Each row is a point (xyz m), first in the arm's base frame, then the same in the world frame.
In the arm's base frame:
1: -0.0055 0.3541 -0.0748
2: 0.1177 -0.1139 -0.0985
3: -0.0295 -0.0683 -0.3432
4: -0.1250 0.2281 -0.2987
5: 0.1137 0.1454 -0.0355
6: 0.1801 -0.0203 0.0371
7: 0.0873 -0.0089 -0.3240
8: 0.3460 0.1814 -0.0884
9: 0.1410 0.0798 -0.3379
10: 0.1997 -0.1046 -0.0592
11: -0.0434 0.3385 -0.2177
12: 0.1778 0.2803 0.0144
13: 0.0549 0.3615 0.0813
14: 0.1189 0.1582 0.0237
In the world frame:
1: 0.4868 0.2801 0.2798
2: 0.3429 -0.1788 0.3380
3: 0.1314 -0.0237 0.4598
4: 0.2529 0.2658 0.4390
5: 0.4645 0.0401 0.2457
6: 0.4896 -0.1510 0.2445
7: 0.1522 -0.0165 0.3292
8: 0.3985 0.0034 0.0169
9: 0.1540 0.0477 0.2467
10: 0.3749 -0.2095 0.2581
11: 0.3487 0.3157 0.3218
12: 0.5377 0.1261 0.1360
13: 0.6336 0.2259 0.2198
14: 0.5242 0.0348 0.2357

